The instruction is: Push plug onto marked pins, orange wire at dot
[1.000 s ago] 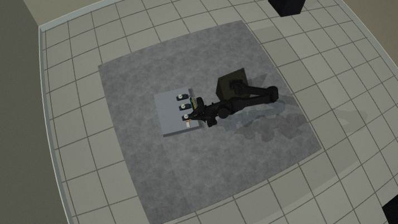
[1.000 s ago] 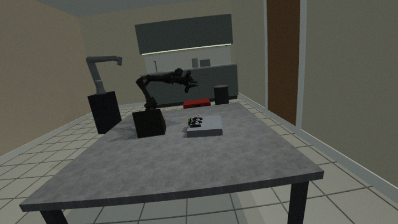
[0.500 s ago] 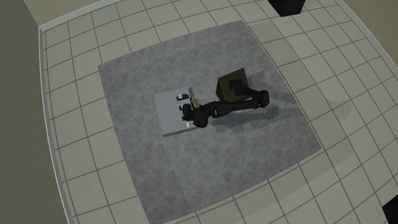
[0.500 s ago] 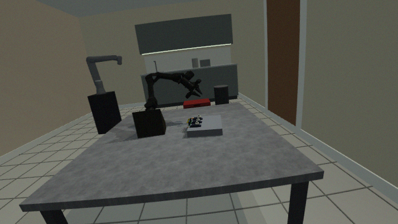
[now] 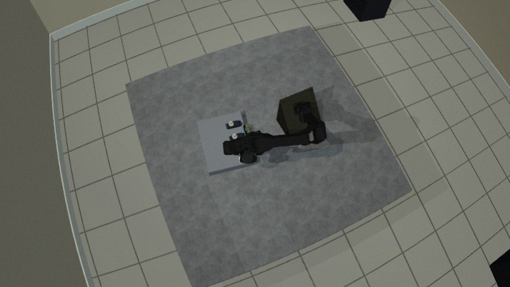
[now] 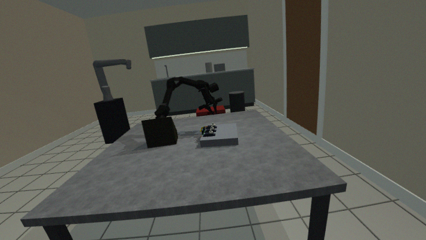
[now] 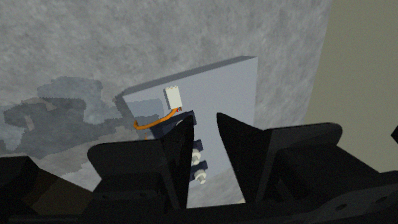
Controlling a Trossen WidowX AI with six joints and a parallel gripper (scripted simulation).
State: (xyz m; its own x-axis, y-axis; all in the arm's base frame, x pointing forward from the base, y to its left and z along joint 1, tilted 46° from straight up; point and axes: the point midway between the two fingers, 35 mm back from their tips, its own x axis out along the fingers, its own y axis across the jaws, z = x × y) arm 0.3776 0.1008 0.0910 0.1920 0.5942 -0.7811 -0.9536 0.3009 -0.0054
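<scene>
Right now the blue band is 100 mm behind my gripper tip, 140 mm to the right of it and 70 mm below it. Round my gripper tip: grey printed holder (60 mm ahead, 140 mm to the right, 120 mm below).
</scene>
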